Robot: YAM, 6 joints.
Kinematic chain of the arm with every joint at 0, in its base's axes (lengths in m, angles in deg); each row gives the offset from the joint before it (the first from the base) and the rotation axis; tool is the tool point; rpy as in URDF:
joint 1: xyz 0 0 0.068 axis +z
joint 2: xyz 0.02 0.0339 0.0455 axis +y
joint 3: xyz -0.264 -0.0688 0 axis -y
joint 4: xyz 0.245 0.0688 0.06 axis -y
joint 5: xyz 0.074 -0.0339 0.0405 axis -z
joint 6: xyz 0.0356 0 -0.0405 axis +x
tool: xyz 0 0 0 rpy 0 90 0
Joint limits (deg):
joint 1: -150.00..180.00
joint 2: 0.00..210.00
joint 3: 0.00..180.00
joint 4: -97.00..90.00
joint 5: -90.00..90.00
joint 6: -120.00..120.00
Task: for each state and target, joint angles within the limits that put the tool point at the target. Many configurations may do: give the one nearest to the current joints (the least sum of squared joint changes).
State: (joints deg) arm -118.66 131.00 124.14 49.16 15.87 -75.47
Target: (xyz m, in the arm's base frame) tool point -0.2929 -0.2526 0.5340
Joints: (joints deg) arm -137.40 106.91 109.69 60.66 20.24 -75.47
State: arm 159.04 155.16 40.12 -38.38 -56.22 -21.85
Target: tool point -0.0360 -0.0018 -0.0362
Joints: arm 144.67 166.68 27.28 -37.49 -38.76 -21.85
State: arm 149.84 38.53 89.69 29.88 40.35 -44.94
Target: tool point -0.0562 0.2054 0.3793
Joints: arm 112.23 53.95 47.49 18.32 46.14 -44.94
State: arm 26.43 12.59 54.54 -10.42 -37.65 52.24
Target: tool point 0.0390 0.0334 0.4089
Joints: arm 18.62 18.56 49.35 -11.45 -32.64 52.24
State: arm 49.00 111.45 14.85 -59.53 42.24 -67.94
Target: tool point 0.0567 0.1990 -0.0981
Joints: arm 79.68 153.78 54.21 -32.56 34.42 -67.94
